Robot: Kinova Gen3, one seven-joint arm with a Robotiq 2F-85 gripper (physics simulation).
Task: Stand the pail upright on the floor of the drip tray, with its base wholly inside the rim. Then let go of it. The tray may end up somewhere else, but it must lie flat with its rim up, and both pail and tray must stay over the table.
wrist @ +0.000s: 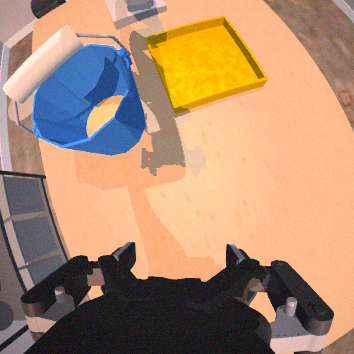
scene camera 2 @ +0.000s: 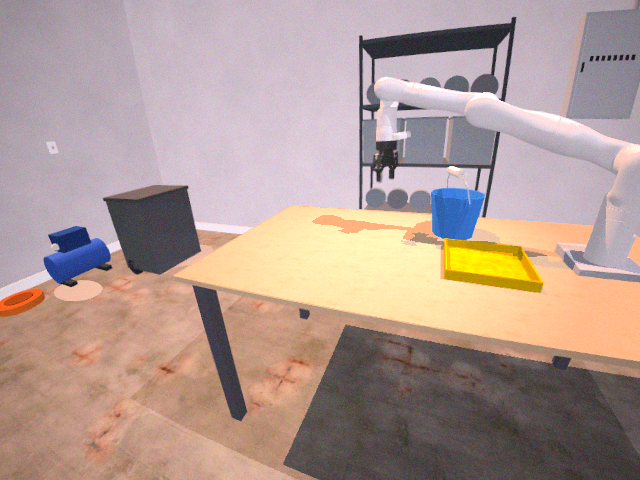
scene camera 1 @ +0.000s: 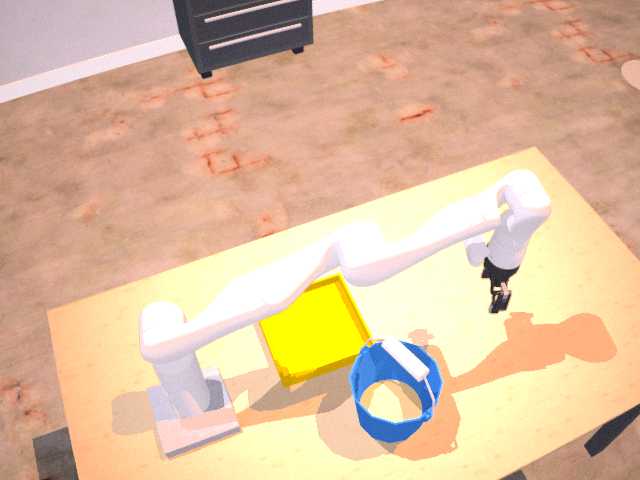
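Seen in the pictures: gripper, between the fingertips: [wrist: 179,253] [scene camera 2: 385,180] [scene camera 1: 488,294]; arm's base, origin of its link: [scene camera 2: 601,259] [scene camera 1: 190,400].
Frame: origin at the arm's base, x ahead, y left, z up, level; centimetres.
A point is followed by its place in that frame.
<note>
The blue pail [scene camera 1: 395,431] @(x 33.1, y -33.6, z 7.4 cm) [scene camera 2: 457,217] @(x 39.5, y -17.3, z 6.6 cm) [wrist: 65,100] @(x 31.7, y -31.5, z 6.8 cm) stands upright on the table, outside the tray and close to one corner of it. Its wire handle stands raised over the mouth, with a white grip [scene camera 1: 405,357] @(x 39.2, y -26.4, z 23.0 cm) [scene camera 2: 455,172] @(x 40.9, y -22.7, z 21.9 cm) [wrist: 44,64] @(x 41.2, y -25.3, z 22.1 cm) on top. The yellow drip tray [scene camera 1: 325,373] @(x 30.8, y -9.8, z -2.2 cm) [scene camera 2: 491,281] @(x 37.1, y 13.8, z -1.5 cm) [wrist: 220,97] @(x 46.7, y -0.9, z -2.3 cm) lies flat with its rim up; the arm hides part of it in scene camera 1. My gripper [scene camera 1: 499,304] [scene camera 2: 385,178] @(x 65.8, y -22.8, z 18.8 cm) [wrist: 179,253] @(x 65.8, y -22.8, z 18.8 cm) is open and empty. It points down above the table, to one side of the pail, away from the arm's base, at roughly the height of the handle grip.
The wooden table [scene camera 1: 558,248] @(x 106.8, y -13.9, z -2.9 cm) [scene camera 2: 310,268] @(x 88.7, y 9.6, z -2.9 cm) carries the arm's base plate [scene camera 1: 201,439] @(x -2.2, y -10.2, z 0.6 cm) beyond the tray. My arm passes above the tray in scene camera 1. A black shelf rack [scene camera 2: 360,129] stands behind the table. A dark cabinet [scene camera 1: 248,51] [scene camera 2: 155,232] stands on the floor away from the table.
</note>
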